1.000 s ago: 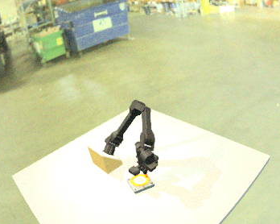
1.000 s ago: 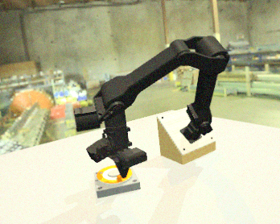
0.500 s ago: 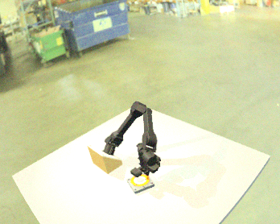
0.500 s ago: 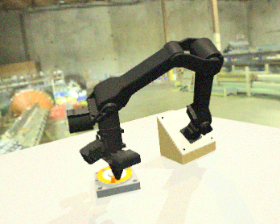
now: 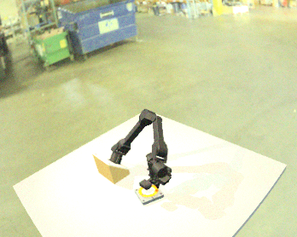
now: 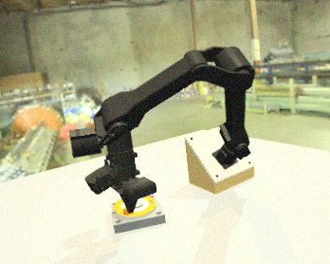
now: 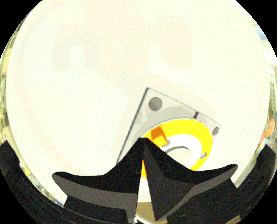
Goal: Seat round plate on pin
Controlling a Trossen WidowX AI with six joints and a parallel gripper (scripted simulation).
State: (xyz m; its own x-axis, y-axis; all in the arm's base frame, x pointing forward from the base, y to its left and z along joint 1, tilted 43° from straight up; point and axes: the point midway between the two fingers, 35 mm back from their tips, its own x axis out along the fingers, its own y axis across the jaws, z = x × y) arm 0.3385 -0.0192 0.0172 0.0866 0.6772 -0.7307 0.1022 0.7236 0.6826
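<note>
Now: gripper tip 4 cm to the left of the grey square base, 4 cm past it and 2 cm above it.
</note>
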